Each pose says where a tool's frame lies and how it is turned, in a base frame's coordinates. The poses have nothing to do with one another.
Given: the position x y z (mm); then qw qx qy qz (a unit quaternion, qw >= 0).
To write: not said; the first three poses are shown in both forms.
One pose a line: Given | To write
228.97 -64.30 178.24 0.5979 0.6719 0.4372 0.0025 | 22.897 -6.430 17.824 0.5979 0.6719 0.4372 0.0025
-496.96 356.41 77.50 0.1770 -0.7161 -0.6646 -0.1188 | -49.696 35.641 7.750 0.1770 -0.7161 -0.6646 -0.1188
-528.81 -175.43 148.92 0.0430 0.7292 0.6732 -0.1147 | -52.881 -17.543 14.892 0.0430 0.7292 0.6732 -0.1147
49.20 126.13 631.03 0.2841 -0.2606 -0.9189 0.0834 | 4.920 12.613 63.103 0.2841 -0.2606 -0.9189 0.0834
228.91 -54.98 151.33 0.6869 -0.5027 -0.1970 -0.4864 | 22.891 -5.498 15.133 0.6869 -0.5027 -0.1970 -0.4864
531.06 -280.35 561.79 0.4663 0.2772 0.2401 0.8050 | 53.106 -28.035 56.179 0.4663 0.2772 0.2401 0.8050
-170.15 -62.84 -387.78 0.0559 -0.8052 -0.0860 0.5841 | -17.015 -6.284 -38.778 0.0559 -0.8052 -0.0860 0.5841
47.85 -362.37 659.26 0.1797 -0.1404 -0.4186 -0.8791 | 4.785 -36.237 65.926 0.1797 -0.1404 -0.4186 -0.8791
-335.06 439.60 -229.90 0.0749 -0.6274 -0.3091 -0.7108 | -33.506 43.960 -22.990 0.0749 -0.6274 -0.3091 -0.7108
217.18 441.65 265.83 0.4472 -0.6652 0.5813 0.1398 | 21.718 44.165 26.583 0.4472 -0.6652 0.5813 0.1398
